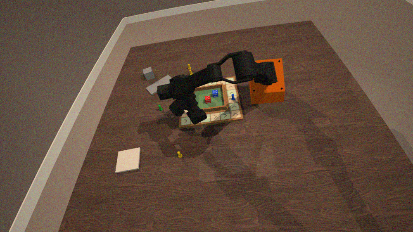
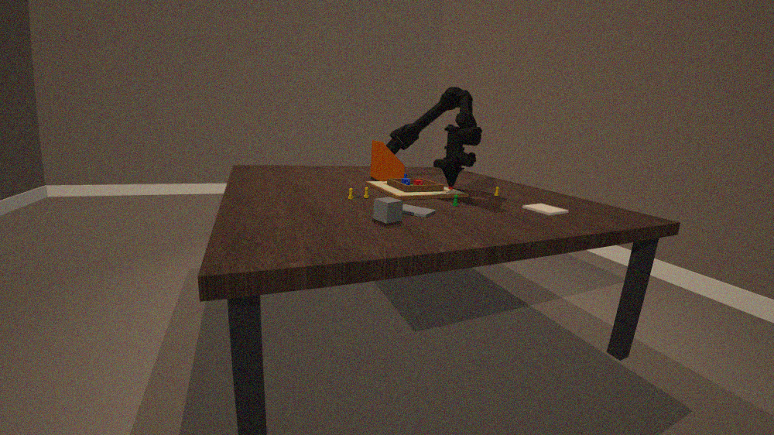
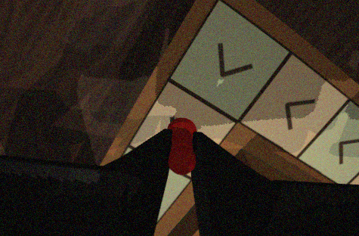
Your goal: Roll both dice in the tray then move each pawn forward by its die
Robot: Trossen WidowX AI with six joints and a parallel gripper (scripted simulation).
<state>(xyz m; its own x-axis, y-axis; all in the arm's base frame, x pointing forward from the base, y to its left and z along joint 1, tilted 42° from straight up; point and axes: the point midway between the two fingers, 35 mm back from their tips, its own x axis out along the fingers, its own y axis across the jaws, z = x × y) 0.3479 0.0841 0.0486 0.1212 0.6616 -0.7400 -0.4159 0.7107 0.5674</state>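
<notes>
Now: gripper tip 10 mm below the red pawn. The rest, counted from my gripper tip: green pawn: 170 mm ahead, 110 mm to the right, 10 mm below; blue pawn: 190 mm behind, 90 mm to the right; green tray: 70 mm behind, 110 mm to the right, 20 mm below.
</notes>
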